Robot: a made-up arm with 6 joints. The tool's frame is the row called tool.
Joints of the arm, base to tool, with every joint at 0 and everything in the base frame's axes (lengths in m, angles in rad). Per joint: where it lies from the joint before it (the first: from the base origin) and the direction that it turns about. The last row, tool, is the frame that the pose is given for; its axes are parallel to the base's.
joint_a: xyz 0 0 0.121 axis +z
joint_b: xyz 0 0 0 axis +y
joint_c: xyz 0 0 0.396 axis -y
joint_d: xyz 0 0 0 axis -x
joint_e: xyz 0.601 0 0 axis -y
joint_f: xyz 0 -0.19 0 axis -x
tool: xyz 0 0 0
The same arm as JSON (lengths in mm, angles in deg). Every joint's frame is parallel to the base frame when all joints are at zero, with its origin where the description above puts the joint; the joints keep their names.
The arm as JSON. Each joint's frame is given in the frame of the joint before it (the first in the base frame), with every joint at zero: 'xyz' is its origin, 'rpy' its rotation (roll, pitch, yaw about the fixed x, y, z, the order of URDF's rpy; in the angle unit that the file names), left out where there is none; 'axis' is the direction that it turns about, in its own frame. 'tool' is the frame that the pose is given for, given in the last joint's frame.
{
  "units": {
    "length": "mm",
    "angle": "deg"
  },
  "joints": [
    {
      "name": "joint_a",
      "type": "revolute",
      "origin": {
        "xyz": [
          0.0,
          0.0,
          121.0
        ]
      },
      "axis": [
        0.0,
        0.0,
        1.0
      ]
    },
    {
      "name": "joint_b",
      "type": "revolute",
      "origin": {
        "xyz": [
          0.0,
          0.0,
          0.0
        ]
      },
      "axis": [
        0.0,
        1.0,
        0.0
      ]
    },
    {
      "name": "joint_c",
      "type": "revolute",
      "origin": {
        "xyz": [
          0.0,
          0.0,
          396.0
        ]
      },
      "axis": [
        0.0,
        -1.0,
        0.0
      ]
    },
    {
      "name": "joint_d",
      "type": "revolute",
      "origin": {
        "xyz": [
          0.0,
          0.0,
          0.0
        ]
      },
      "axis": [
        -1.0,
        0.0,
        0.0
      ]
    },
    {
      "name": "joint_e",
      "type": "revolute",
      "origin": {
        "xyz": [
          601.0,
          0.0,
          0.0
        ]
      },
      "axis": [
        0.0,
        -1.0,
        0.0
      ]
    },
    {
      "name": "joint_f",
      "type": "revolute",
      "origin": {
        "xyz": [
          0.0,
          -190.0,
          0.0
        ]
      },
      "axis": [
        -1.0,
        0.0,
        0.0
      ]
    }
  ],
  "tool": {
    "origin": {
      "xyz": [
        0.0,
        0.0,
        0.0
      ]
    }
  }
}

